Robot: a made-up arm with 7 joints. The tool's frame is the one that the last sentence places.
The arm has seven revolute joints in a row. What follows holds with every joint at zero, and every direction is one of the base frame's.
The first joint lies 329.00 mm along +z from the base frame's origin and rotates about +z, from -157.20 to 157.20 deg.
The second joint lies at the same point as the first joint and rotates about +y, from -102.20 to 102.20 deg.
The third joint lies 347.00 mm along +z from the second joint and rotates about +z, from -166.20 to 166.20 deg.
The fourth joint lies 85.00 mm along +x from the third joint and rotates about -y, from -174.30 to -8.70 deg.
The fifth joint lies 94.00 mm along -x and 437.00 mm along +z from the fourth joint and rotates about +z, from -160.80 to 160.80 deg.
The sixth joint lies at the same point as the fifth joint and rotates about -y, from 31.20 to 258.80 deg.
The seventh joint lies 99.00 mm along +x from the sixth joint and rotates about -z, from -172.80 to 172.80 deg.
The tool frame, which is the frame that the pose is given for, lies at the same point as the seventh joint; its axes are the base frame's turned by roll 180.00, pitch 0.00 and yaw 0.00 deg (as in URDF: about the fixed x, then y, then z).
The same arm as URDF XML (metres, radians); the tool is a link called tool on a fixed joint. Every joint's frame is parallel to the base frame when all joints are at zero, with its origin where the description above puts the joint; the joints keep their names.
<robot name="arm">
<link name="base_link"/>
<link name="link1"/>
<link name="link2"/>
<link name="link3"/>
<link name="link4"/>
<link name="link5"/>
<link name="link6"/>
<link name="link7"/>
<link name="tool"/>
<joint name="joint 1" type="revolute"><parent link="base_link"/><child link="link1"/><origin xyz="0 0 0.329"/><axis xyz="0 0 1"/><limit lower="-2.7437" upper="2.7437"/></joint>
<joint name="joint 2" type="revolute"><parent link="link1"/><child link="link2"/><origin xyz="0 0 0"/><axis xyz="0 1 0"/><limit lower="-1.7837" upper="1.7837"/></joint>
<joint name="joint 3" type="revolute"><parent link="link2"/><child link="link3"/><origin xyz="0 0 0.347"/><axis xyz="0 0 1"/><limit lower="-2.9007" upper="2.9007"/></joint>
<joint name="joint 4" type="revolute"><parent link="link3"/><child link="link4"/><origin xyz="0.085 0 0"/><axis xyz="0 -1 0"/><limit lower="-3.0421" upper="-0.1518"/></joint>
<joint name="joint 5" type="revolute"><parent link="link4"/><child link="link5"/><origin xyz="-0.094 0 0.437"/><axis xyz="0 0 1"/><limit lower="-2.8065" upper="2.8065"/></joint>
<joint name="joint 6" type="revolute"><parent link="link5"/><child link="link6"/><origin xyz="0 0 0"/><axis xyz="0 -1 0"/><limit lower="0.5445" upper="4.5169"/></joint>
<joint name="joint 7" type="revolute"><parent link="link6"/><child link="link7"/><origin xyz="0.099 0 0"/><axis xyz="0 0 -1"/><limit lower="-3.0159" upper="3.0159"/></joint>
<joint name="tool_fixed" type="fixed"><parent link="link7"/><child link="tool"/><origin xyz="0 0 0" rpy="3.1416 0 0"/></joint>
</robot>

